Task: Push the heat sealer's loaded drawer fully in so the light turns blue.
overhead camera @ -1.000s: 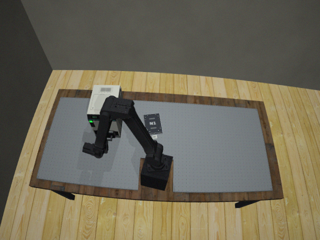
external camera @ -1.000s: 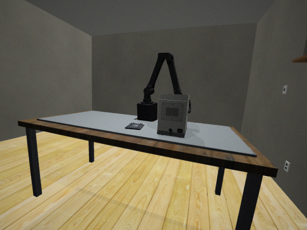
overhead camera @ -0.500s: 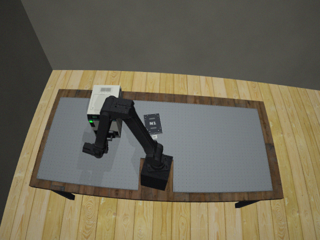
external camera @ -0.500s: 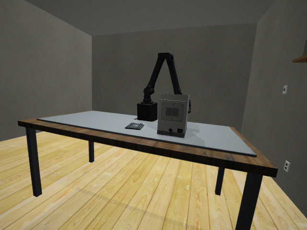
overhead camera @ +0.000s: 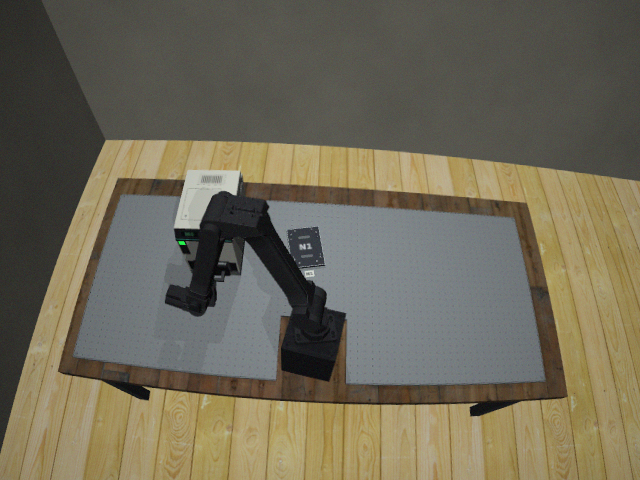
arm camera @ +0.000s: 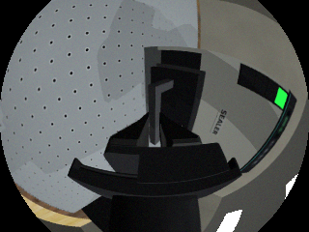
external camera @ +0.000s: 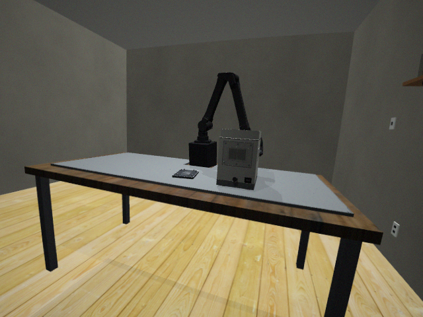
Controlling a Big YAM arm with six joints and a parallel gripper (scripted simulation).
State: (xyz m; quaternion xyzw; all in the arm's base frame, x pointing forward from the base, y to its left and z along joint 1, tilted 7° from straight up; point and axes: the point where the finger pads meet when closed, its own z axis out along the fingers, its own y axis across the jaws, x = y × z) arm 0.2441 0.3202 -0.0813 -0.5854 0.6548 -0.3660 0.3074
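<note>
Now: hand 100 mm short of the sealer drawer, 20 mm to the left of it and 10 mm above it.
</note>
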